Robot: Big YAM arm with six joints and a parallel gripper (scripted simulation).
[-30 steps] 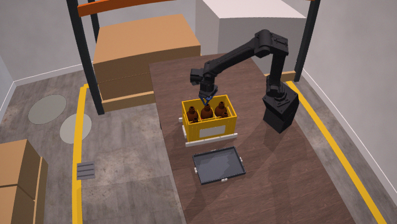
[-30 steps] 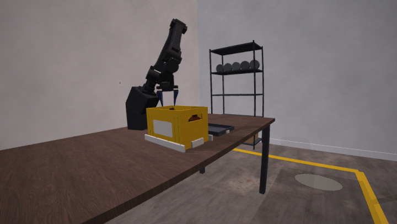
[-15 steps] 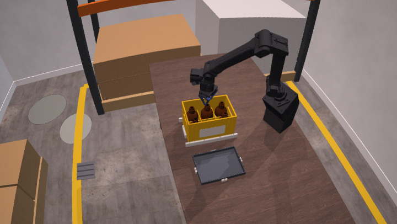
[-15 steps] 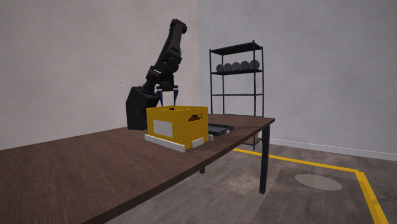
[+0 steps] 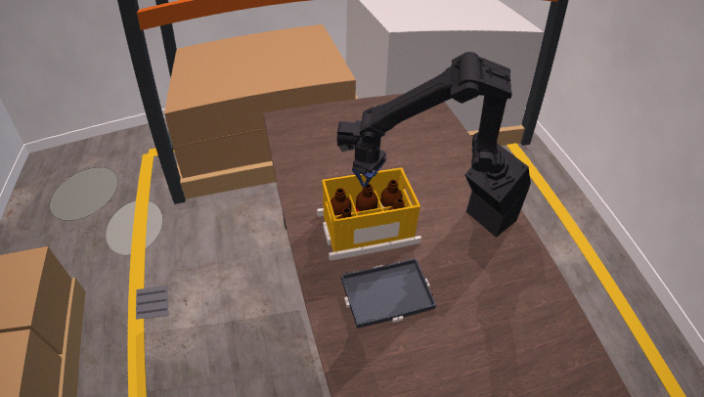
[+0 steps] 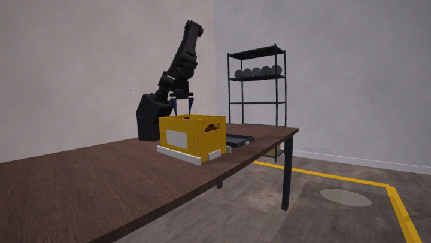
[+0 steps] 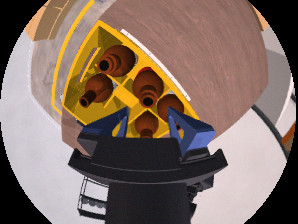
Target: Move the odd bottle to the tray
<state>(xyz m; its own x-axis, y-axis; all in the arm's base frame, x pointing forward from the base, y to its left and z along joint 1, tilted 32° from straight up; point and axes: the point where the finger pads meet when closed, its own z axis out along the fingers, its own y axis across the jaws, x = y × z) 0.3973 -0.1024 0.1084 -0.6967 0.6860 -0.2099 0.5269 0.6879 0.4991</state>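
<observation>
The yellow crate is 110 mm below my hand and 40 mm to the left of it. From my hand the other things lie so: glass bottle 110 mm below, 100 mm to the left, 80 mm ahead; then dark tray 320 mm to the left, 180 mm below, 30 mm behind.
</observation>
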